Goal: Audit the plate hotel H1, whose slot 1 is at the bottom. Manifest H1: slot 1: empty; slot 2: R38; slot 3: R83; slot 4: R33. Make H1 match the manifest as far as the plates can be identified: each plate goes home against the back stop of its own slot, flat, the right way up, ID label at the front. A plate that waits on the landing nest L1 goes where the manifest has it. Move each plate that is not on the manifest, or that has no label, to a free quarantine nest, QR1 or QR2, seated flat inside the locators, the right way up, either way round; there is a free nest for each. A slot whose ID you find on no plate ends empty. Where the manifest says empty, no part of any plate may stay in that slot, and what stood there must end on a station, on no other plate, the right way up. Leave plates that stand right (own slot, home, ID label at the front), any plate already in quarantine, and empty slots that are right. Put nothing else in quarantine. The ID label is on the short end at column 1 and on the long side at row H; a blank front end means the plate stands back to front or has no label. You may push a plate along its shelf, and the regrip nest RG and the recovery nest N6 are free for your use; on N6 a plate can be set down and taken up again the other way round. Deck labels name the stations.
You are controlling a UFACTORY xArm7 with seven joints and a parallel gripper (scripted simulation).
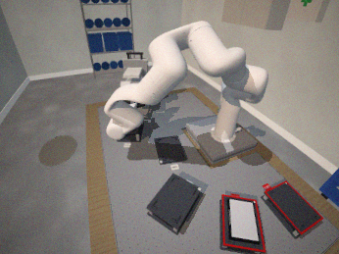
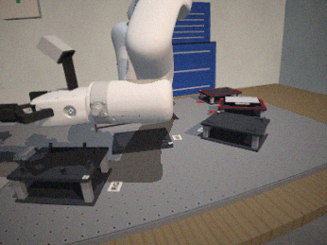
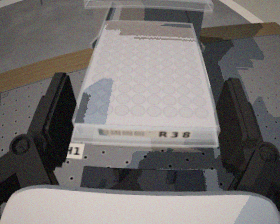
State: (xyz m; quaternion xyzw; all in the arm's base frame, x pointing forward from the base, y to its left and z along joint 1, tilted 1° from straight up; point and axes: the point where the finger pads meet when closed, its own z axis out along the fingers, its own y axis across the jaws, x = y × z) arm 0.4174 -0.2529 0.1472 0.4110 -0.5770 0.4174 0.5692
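My gripper is now 2 cm past the white well plate, 5 cm to the left of it and 2 cm above it. Round my hand: deck label H1 (7 cm ahead, 10 cm to the right, 18 cm below); then raised regrip nest RG (2 cm ahead, 5 cm to the left, 12 cm below); then plate labelled R83 (4 cm behind, 12 cm to the right, 3 cm above).
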